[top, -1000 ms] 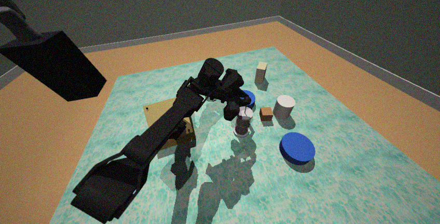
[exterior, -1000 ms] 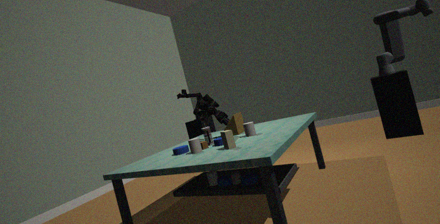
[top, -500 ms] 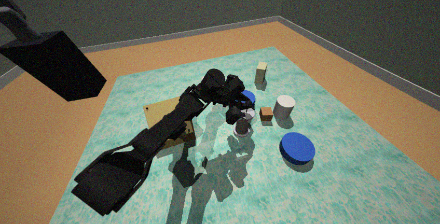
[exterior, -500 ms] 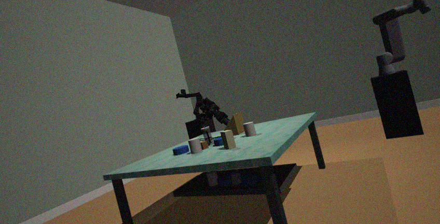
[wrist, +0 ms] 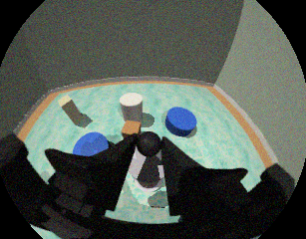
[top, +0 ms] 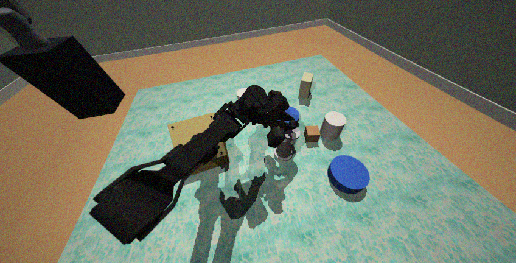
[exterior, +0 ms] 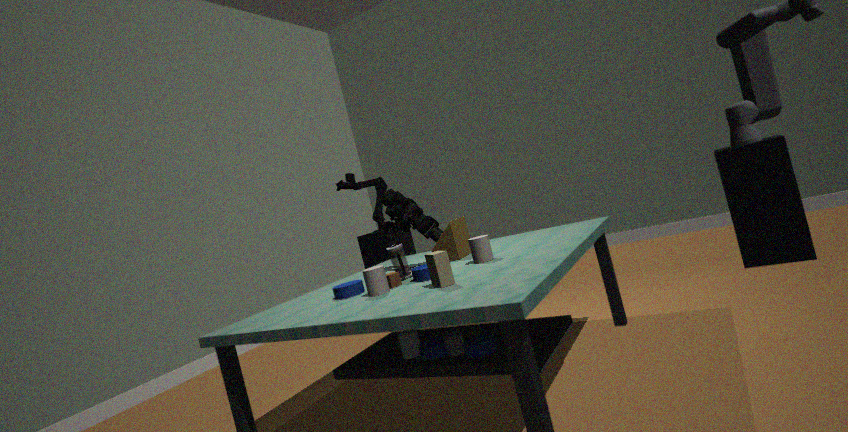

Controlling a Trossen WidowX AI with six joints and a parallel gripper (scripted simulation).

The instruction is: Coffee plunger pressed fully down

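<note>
The coffee press is 9 cm below my gripper tip, 1 cm to the left of it and 1 cm behind it. Also, from my gripper tip: brown cube (15 cm below, 11 cm ahead, 4 cm to the left); tan block (33 cm to the left, 20 cm ahead, 12 cm below).
</note>
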